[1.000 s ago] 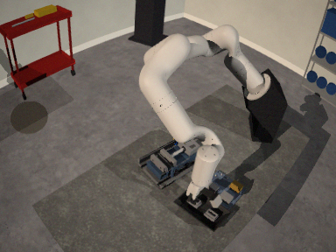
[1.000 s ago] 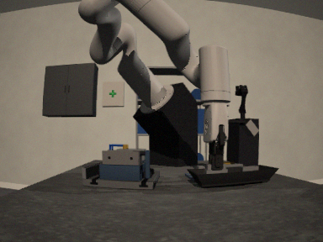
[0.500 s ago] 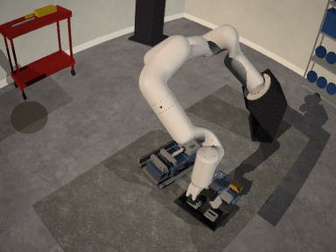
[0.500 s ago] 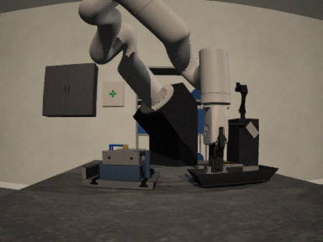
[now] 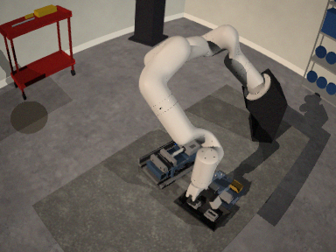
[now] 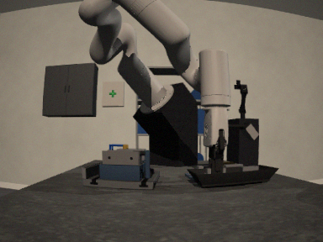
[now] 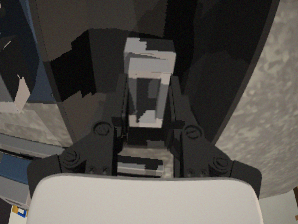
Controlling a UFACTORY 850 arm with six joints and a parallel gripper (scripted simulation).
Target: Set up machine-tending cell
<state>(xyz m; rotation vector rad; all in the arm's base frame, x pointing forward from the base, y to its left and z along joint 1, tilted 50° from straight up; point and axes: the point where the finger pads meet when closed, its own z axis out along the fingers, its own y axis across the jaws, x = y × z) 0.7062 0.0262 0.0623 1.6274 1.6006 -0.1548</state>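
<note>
My gripper is now 200 mm past the brass blank, 140 mm to the right of it and 30 mm above it. Also, from my hand: vise: 170 mm behind, 210 mm to the right, 20 mm below.
</note>
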